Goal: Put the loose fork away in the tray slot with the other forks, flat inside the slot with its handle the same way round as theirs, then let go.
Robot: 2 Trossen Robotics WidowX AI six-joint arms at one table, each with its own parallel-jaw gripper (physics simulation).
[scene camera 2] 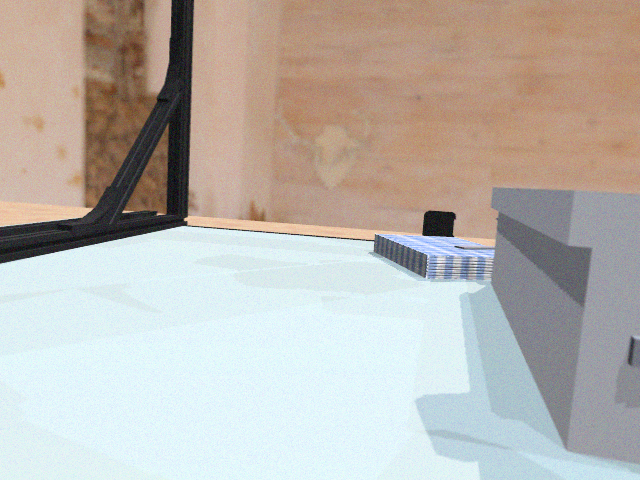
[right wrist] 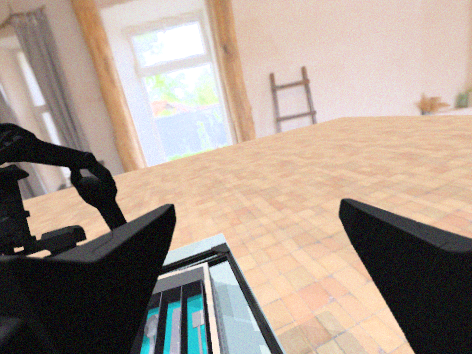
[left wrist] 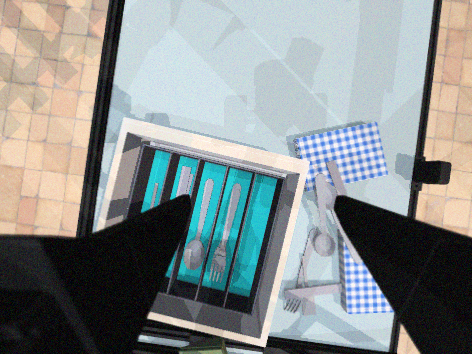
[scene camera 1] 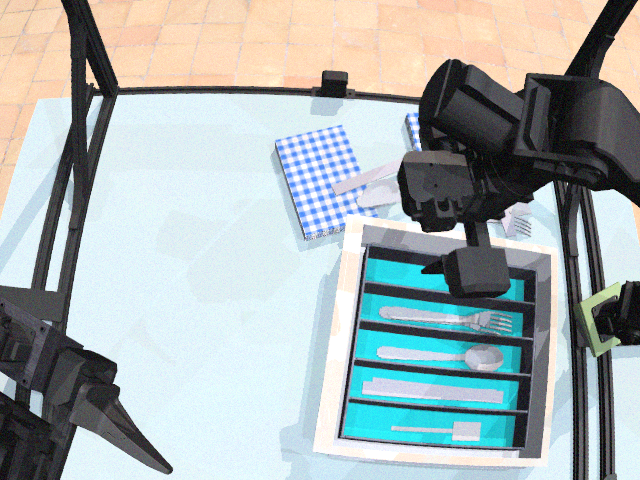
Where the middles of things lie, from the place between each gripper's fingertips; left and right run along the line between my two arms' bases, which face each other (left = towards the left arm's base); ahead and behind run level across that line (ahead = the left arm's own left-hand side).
I see the cutlery tray (scene camera 1: 390, 276) 42 cm below my right hand, 33 cm to the left of it and 18 cm behind it.
I see the cutlery tray 26 cm below my left hand, 9 cm to the left of it and 9 cm ahead of it.
